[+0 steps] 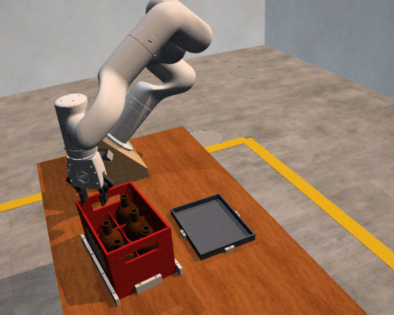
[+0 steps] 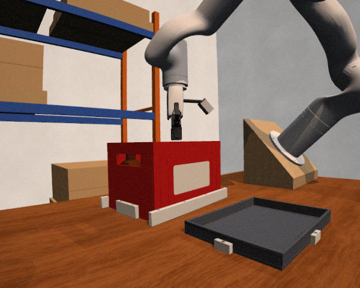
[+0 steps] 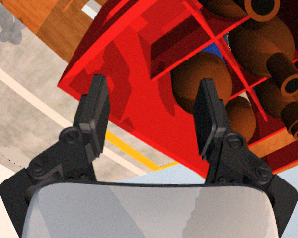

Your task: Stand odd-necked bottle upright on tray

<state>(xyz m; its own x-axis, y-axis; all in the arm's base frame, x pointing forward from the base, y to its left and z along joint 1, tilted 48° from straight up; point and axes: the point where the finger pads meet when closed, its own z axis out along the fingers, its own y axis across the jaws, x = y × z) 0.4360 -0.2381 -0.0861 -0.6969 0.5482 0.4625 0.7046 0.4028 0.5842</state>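
The red crate lies 11 cm below my hand, 9 cm ahead of it and 4 cm to the left of it. Round my hand: dark grey tray (33 cm to the left, 18 cm below, 12 cm ahead); then brown bottle (18 cm ahead, 11 cm below).
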